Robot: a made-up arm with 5 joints.
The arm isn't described. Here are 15 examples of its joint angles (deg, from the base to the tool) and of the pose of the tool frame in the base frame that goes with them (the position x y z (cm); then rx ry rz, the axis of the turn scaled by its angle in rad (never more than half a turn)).
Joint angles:
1: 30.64 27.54 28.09 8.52 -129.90
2: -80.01 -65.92 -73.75 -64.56 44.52
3: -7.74 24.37 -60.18 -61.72 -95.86
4: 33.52 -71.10 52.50 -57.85 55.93
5: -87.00 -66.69 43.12 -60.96 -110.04
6: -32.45 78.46 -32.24 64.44 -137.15
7: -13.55 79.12 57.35 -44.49 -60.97
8: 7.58 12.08 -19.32 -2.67 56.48
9: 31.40 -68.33 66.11 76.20 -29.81
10: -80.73 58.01 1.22 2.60 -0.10
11: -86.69 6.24 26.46 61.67 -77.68
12: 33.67 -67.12 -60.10 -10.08 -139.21
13: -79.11 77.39 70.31 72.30 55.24
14: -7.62 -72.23 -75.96 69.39 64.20
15: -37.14 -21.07 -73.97 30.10 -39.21
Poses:
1: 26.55 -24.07 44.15 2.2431 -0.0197 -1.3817
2: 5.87 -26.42 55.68 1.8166 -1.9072 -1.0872
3: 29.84 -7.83 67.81 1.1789 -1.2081 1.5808
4: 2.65 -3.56 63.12 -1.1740 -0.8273 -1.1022
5: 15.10 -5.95 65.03 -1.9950 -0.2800 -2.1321
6: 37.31 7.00 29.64 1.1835 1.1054 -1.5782
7: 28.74 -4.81 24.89 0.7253 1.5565 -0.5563
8: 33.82 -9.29 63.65 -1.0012 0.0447 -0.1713
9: 6.08 -9.13 53.85 0.8685 1.1706 -0.6752
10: 17.05 31.74 36.03 -0.8019 1.0037 1.3223
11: 16.08 21.07 51.70 -0.1287 1.6835 0.1435
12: -16.19 2.79 63.53 0.4392 -1.0524 2.1207
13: 12.34 9.80 33.02 0.8852 -1.7313 -0.2488
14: -14.43 -8.51 59.43 -0.8665 -1.1288 -0.6310
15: 9.21 -8.75 75.56 0.8542 -0.8419 1.0542
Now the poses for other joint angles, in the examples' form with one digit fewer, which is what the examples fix.
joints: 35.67 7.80 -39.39 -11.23 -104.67
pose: 19.9 -22.4 70.0 1.364 -0.990 0.357
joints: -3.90 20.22 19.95 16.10 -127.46
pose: 35.5 -9.1 48.6 2.029 0.558 -0.875
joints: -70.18 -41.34 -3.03 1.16 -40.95
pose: 13.7 -2.5 73.4 0.974 -0.208 1.510
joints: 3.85 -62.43 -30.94 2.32 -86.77
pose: -8.9 -9.7 69.2 0.977 -1.271 1.226
